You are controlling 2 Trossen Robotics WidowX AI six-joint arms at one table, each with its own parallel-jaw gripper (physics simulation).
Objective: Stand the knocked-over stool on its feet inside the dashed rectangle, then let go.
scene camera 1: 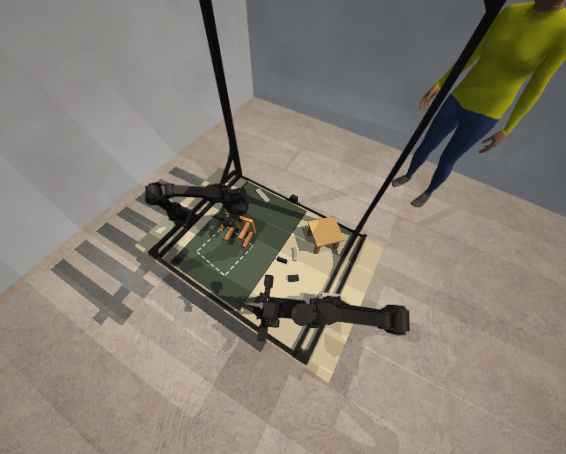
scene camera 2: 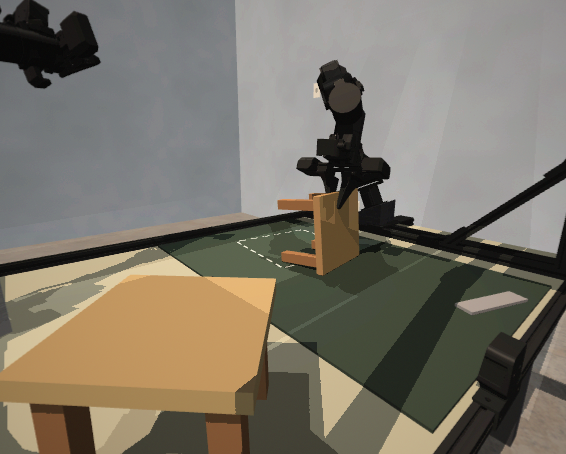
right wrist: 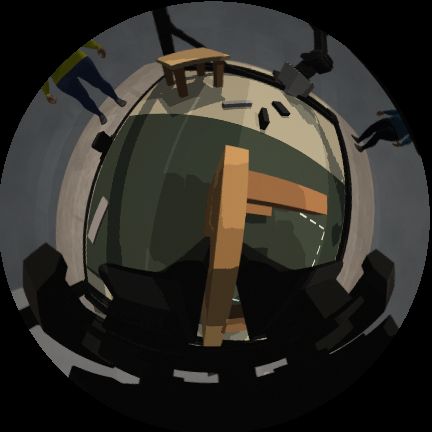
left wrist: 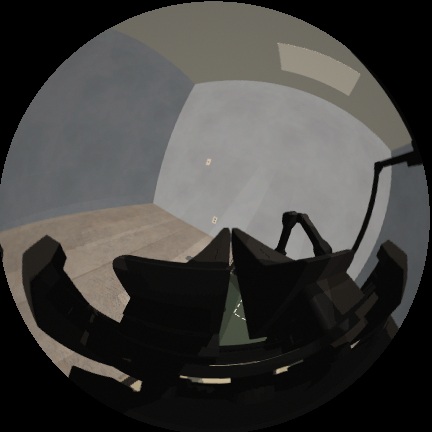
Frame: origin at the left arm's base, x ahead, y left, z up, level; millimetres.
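Where they show: left gripper, fingertip midpoint: (scene camera 1: 237,302) (scene camera 2: 98,61) (left wrist: 229,232); right gripper, fingertip midpoint: (scene camera 1: 242,220) (scene camera 2: 333,208) (right wrist: 219,241); left arm's base at its link origin: (right wrist: 300,72); right arm's base at its link origin: (scene camera 1: 182,215) (scene camera 2: 374,206).
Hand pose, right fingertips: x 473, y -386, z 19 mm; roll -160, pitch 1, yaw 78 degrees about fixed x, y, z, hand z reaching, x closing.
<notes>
Each offset is from my right fingertips to the top centre of the thing. "spot": to the spot under its first point.
The knocked-over stool {dx +25, dy +39, dz +33 mm} (scene camera 1: 244,231) (scene camera 2: 337,230) (right wrist: 234,200) has a light wooden seat and orange-brown legs. It lies on its side on the green mat, seat upright on edge, legs pointing toward the dashed rectangle {spot: dx +52, dy +268, dz -122 mm} (scene camera 1: 224,274) (scene camera 2: 260,254) (left wrist: 240,313) (right wrist: 312,221) and partly over its edge. My right gripper (scene camera 1: 231,220) (scene camera 2: 336,199) (right wrist: 219,241) is shut on the seat's upper edge, one finger on each face. My left gripper (scene camera 1: 243,303) (left wrist: 229,232) is shut and empty, raised well away from the stool; its fingertips meet in the left wrist view.
A second stool {dx -453, dy +7, dz -5 mm} (scene camera 1: 326,231) (scene camera 2: 150,330) (right wrist: 192,57) stands upright on the pale table part. A grey bar {dx -301, dy +110, dz -113 mm} (scene camera 1: 294,254) and two black blocks {dx -236, dy +158, dz -95 mm} (scene camera 1: 282,260) {dx -304, dy +248, dz -113 mm} (scene camera 1: 293,278) lie near it. A pale slab {dx -61, dy -284, dz -117 mm} (scene camera 1: 262,195) (scene camera 2: 492,303) (right wrist: 98,220) lies on the mat. Black frame posts (scene camera 1: 220,85) rise at the table's edges.
</notes>
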